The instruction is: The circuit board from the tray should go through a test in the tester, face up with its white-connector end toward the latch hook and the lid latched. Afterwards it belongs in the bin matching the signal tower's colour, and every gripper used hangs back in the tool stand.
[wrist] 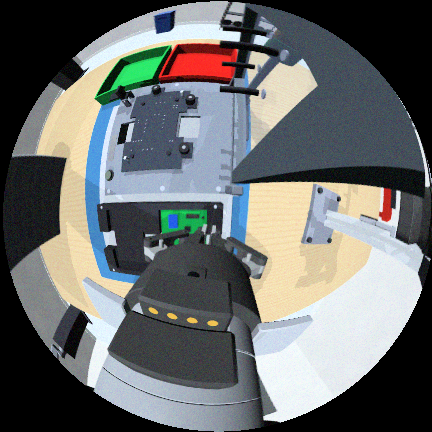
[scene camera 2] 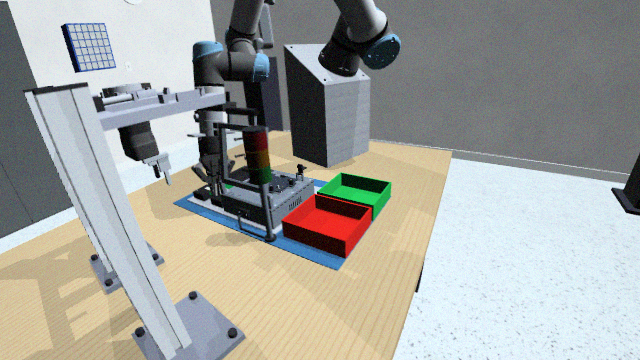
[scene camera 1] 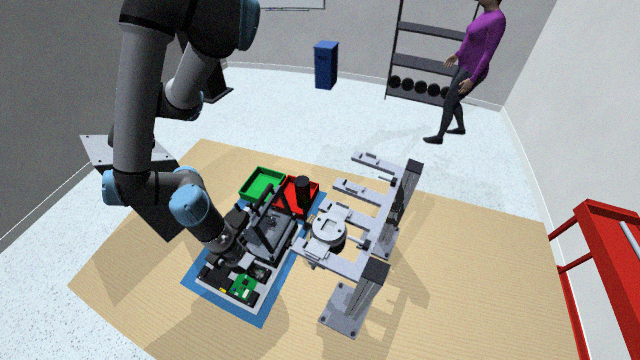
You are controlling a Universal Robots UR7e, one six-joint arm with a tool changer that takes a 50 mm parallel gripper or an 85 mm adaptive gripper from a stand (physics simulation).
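Places are measured from the arm's base along level axes (x right, y ahead, z up), in metres.
Pixels of known places: arm's base at its link origin: (scene camera 2: pixel 337 65).
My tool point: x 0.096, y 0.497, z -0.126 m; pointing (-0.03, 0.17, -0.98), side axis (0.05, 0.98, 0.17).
For each thing: its top centre in the pictures, then the offset to it from my tool point. "pt": a spot on its surface instead.
- green circuit board at its top centre: (wrist: pixel 183 245) (scene camera 1: pixel 245 280) dx +0.021, dy -0.005, dz -0.188 m
- dark parts tray at a spot on its surface: (wrist: pixel 131 225) pt dx -0.002, dy -0.096, dz -0.198 m
- tester at a spot on its surface: (wrist: pixel 207 170) pt dx -0.092, dy +0.020, dz -0.156 m
- signal tower at a spot on its surface: (scene camera 2: pixel 257 155) pt dx -0.273, dy +0.087, dz -0.004 m
The green circuit board (scene camera 1: pixel 242 286) (wrist: pixel 184 218) lies in the dark parts tray (scene camera 1: pixel 214 275) (wrist: pixel 131 225); a blue component shows on it. My gripper (wrist: pixel 207 231) (scene camera 2: pixel 215 192), the adaptive one, points down over the tray. Its fingertips are nearly together and look shut, with nothing seen between them. They overlap the board in the wrist view, so their exact height over it is unclear. The tester (wrist: pixel 207 170) (scene camera 2: pixel 250 202) stands beside the tray, lid raised, latch hook (wrist: pixel 124 95) (scene camera 2: pixel 300 171) upright, and its nest (wrist: pixel 152 132) holds no green board.
The green bin (scene camera 1: pixel 262 184) (scene camera 2: pixel 354 191) and red bin (scene camera 1: pixel 295 192) (scene camera 2: pixel 327 224) stand behind the tester. The signal tower (scene camera 2: pixel 257 155) has red, amber and green segments. The tool stand (scene camera 1: pixel 372 295) (scene camera 2: pixel 107 220) holds the other gripper (scene camera 2: pixel 142 142). A person (scene camera 1: pixel 482 45) is on the floor beyond.
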